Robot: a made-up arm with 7 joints. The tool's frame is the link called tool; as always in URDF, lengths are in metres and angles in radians. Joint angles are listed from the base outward.
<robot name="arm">
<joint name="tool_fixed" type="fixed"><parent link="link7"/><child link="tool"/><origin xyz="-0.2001 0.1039 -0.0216" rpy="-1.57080 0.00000 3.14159"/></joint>
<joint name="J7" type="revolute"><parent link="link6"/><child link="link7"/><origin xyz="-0.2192 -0.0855 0.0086" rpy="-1.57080 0.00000 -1.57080"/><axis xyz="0 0 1"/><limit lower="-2.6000" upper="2.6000"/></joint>
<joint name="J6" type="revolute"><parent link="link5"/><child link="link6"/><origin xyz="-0.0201 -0.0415 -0.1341" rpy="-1.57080 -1.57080 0.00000"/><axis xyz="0 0 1"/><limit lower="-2.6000" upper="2.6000"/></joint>
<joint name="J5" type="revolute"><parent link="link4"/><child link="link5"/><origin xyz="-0.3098 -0.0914 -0.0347" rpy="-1.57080 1.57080 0.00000"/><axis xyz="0 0 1"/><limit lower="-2.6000" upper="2.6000"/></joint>
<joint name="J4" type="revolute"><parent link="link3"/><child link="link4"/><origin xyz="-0.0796 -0.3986 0.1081" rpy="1.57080 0.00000 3.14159"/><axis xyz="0 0 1"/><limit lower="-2.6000" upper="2.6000"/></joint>
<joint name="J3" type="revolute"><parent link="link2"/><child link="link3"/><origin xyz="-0.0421 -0.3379 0.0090" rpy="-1.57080 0.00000 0.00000"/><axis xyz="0 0 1"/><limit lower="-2.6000" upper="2.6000"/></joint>
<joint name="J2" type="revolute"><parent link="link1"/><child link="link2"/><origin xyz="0.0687 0.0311 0.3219" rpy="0.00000 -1.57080 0.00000"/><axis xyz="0 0 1"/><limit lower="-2.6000" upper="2.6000"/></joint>
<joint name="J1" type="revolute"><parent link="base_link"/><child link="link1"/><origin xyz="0.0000 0.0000 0.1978" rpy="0.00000 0.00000 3.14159"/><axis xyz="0 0 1"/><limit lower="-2.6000" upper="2.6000"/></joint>
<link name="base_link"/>
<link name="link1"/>
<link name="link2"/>
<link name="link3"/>
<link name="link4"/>
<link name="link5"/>
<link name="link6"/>
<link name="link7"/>
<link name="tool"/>
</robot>
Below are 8 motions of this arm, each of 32 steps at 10 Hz.
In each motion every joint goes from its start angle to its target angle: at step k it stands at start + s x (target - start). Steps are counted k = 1, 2, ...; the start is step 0. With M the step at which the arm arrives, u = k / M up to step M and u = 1 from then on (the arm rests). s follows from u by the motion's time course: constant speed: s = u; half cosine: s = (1 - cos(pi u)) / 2; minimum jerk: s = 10 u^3 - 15 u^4 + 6 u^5.
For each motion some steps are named. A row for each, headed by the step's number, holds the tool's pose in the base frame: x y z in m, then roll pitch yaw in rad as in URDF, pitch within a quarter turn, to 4 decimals.
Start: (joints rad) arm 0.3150 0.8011 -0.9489 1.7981 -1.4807 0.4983 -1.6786
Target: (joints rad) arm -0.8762 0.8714 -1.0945 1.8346 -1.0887 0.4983 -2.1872
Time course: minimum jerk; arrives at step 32
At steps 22, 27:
22: 0.1106 0.8785 0.7959 -3.0827 -0.7914 -2.6370
27: 0.2456 0.8393 0.8101 -3.1094 -0.8135 -2.7505

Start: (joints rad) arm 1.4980 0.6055 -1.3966 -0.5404 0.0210 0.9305 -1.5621
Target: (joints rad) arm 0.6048 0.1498 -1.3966 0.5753 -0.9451 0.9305 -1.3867
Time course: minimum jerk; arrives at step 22
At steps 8, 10, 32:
8: -0.3348 0.1801 0.6350 1.6967 -0.1606 -2.1197
10: -0.3256 0.2522 0.6381 1.7886 -0.2012 -2.0781
32: -0.2968 0.5651 0.5463 2.2827 -0.6051 -2.1281

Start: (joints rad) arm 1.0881 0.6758 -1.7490 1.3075 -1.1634 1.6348 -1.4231
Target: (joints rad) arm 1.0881 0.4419 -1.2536 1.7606 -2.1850 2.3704 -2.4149
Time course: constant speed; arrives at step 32
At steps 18, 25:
18: -0.6289 0.3397 0.6012 0.6730 -0.9441 -0.0265
25: -0.6032 0.3604 0.5116 0.4186 -1.0333 0.0903

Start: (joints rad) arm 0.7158 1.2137 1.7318 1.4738 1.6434 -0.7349 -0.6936
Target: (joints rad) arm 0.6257 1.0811 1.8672 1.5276 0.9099 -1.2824 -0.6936
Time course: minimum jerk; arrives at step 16
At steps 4, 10, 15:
4: 0.4579 -0.1584 1.4483 1.4718 -0.7001 -2.0093
10: 0.3672 -0.2817 1.4220 1.3810 -0.1997 -1.9827
15: 0.3160 -0.3305 1.3919 1.3606 0.0324 -2.0257

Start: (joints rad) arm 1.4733 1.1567 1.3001 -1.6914 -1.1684 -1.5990 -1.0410
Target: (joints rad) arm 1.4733 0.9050 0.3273 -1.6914 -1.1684 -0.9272 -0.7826
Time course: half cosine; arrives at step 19
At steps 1, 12, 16, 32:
1: 0.1984 -0.2057 0.8102 1.5927 0.0089 2.8145
12: 0.2304 -0.0174 0.8275 1.5380 -0.0908 -3.0591
16: 0.2224 0.0600 0.8180 1.5742 -0.1736 -2.9496
32: 0.2188 0.0798 0.8137 1.5878 -0.1981 -2.9267

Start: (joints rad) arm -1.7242 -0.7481 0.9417 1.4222 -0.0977 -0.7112 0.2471
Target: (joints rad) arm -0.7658 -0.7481 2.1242 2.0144 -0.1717 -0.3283 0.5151
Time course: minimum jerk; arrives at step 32
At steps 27, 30, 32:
27: 0.5833 0.4123 0.8854 2.1534 -0.2340 1.3792
30: 0.5550 0.4421 0.8944 2.1272 -0.2268 1.4150
32: 0.5527 0.4445 0.8951 2.1251 -0.2262 1.4179

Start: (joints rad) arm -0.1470 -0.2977 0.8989 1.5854 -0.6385 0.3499 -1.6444
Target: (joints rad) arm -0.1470 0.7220 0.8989 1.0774 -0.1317 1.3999 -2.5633
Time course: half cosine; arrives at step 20
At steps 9, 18, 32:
9: 0.2034 0.5403 0.4354 -1.8442 0.5198 -2.3942
18: -0.0160 0.2778 0.9011 -2.5468 0.4847 -2.3418
32: -0.0226 0.2566 0.9139 -2.5601 0.4826 -2.3278

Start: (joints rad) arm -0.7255 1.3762 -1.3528 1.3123 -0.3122 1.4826 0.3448
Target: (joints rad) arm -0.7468 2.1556 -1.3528 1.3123 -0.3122 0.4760 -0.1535
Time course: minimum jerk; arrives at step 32
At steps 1, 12, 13, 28, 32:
1: -0.0303 0.5389 1.0936 0.5807 -0.4631 1.8851
12: -0.1185 0.5125 1.1398 0.3828 -0.3372 1.7666
13: -0.1337 0.5064 1.1472 0.3514 -0.3191 1.7350
28: -0.2885 0.3939 1.2133 0.1713 -0.2537 1.2196
32: -0.2918 0.3902 1.2143 0.1726 -0.2546 1.2057

